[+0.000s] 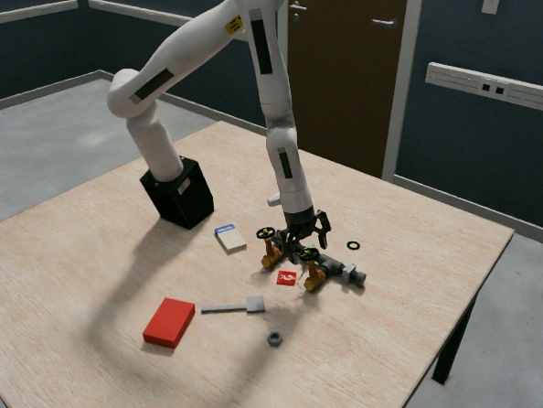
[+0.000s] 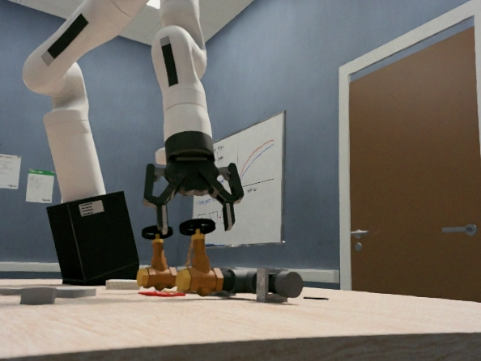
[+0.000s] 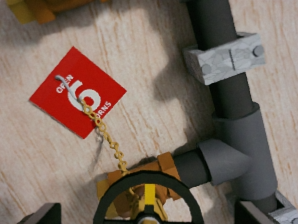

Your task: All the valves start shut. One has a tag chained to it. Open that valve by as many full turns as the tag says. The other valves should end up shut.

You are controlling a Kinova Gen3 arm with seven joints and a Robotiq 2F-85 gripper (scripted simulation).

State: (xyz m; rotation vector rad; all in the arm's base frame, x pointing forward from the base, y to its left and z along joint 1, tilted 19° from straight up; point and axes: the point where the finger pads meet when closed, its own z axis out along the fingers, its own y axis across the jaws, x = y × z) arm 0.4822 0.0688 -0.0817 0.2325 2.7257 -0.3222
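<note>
My hand is 100 mm above the red tag, 60 mm past it and 30 mm to the left of it. From my hand the other things lie so: red block (350 mm to the right, 130 mm behind, 80 mm below); white card box (290 mm behind, 90 mm below, 30 mm to the right); grey t-shaped tool (190 mm to the right, 90 mm below, 60 mm behind).
</note>
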